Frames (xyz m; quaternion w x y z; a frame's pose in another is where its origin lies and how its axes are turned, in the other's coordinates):
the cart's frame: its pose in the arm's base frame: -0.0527 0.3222 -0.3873 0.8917 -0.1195 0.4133 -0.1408
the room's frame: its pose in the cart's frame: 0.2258 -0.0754 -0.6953 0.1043 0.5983 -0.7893 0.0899
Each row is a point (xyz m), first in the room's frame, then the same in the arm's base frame.
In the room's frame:
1: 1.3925 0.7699 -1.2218
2: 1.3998 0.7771 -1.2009
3: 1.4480 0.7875 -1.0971
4: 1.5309 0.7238 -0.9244
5: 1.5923 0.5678 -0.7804
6: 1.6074 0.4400 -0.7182
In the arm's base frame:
1: -0.0294 -0.0878 0.9905
2: -0.0513 -0.0957 0.9895
3: -0.1465 -0.1589 0.9778
4: -0.2592 -0.3135 0.9132
5: -0.2940 -0.4967 0.7947
6: -0.2736 -0.6027 0.7010

